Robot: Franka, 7 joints.
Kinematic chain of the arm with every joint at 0, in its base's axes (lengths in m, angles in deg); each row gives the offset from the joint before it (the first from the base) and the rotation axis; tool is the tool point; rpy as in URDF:
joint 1: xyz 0 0 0.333 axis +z
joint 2: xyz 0 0 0 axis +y
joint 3: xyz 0 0 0.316 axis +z
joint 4: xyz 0.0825 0 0 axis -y
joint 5: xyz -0.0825 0 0.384 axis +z
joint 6: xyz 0 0 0 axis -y
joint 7: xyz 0.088 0 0 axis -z
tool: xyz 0 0 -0.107 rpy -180 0 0
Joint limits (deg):
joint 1: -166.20..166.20
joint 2: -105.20..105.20
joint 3: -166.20..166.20
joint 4: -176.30..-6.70
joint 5: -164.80..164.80
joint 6: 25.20..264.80
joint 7: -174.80..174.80
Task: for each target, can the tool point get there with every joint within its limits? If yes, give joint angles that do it. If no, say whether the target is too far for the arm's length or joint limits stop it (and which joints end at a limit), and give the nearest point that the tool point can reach.
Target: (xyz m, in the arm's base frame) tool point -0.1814 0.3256 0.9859
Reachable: yes | joints 23.75 -42.66 40.83 -71.43 8.43 116.50 -131.80
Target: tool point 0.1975 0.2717 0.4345
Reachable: yes | joints 108.37 -47.75 -32.23 -162.91 -103.73 76.75 -82.13
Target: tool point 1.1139 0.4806 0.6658
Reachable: no: too far | nearest point 0.7596 0.3278 0.5600 | short by 0.400 m
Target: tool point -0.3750 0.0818 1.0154
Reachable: yes | joints -119.32 -5.72 -57.00 -67.66 22.26 210.01 -25.03
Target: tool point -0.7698 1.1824 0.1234
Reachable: no: too far | nearest point -0.4630 0.7111 0.2069 | short by 0.568 m
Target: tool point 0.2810 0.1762 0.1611
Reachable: yes | joints -71.62 -15.56 109.33 -160.11 130.45 136.05 -56.90
